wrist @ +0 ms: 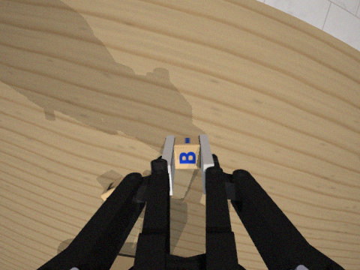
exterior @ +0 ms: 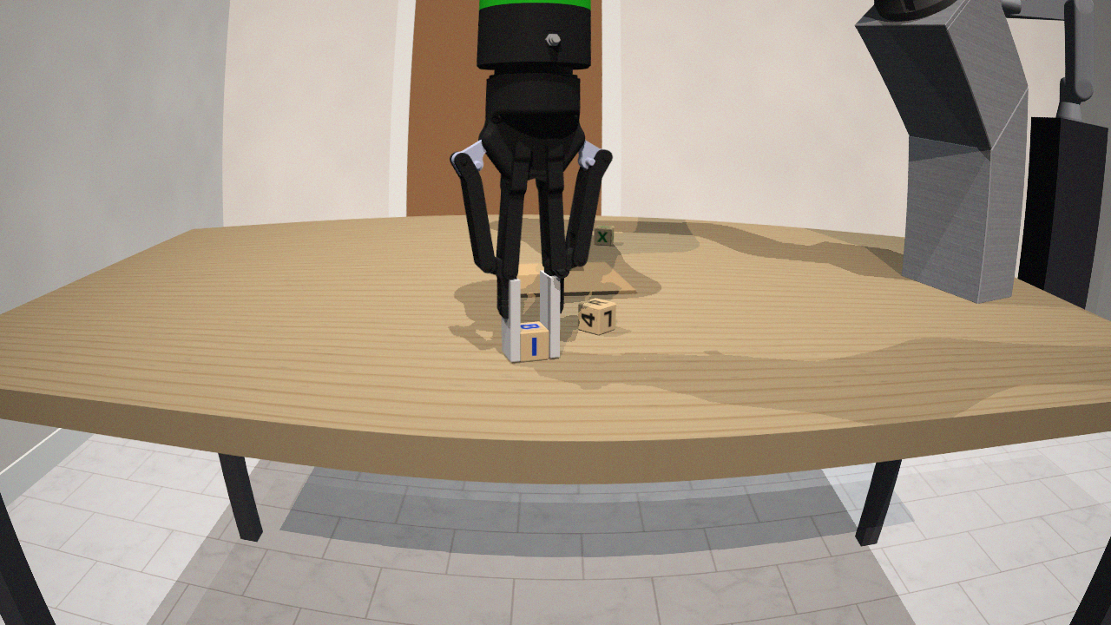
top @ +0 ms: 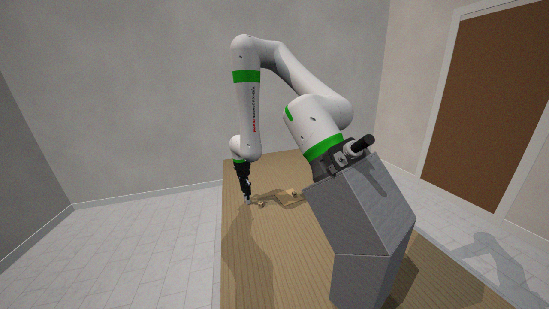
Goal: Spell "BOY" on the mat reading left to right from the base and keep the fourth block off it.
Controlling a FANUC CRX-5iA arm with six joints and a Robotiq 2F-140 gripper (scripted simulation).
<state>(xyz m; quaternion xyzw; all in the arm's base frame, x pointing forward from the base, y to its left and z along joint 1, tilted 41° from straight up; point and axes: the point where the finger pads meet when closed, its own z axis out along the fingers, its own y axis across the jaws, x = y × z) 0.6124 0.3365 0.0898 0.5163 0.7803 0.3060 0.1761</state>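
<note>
The block lies 2 cm below my hand. Round my hand: tan mat: 2 cm ahead, 26 cm to the right, 3 cm below.
</note>
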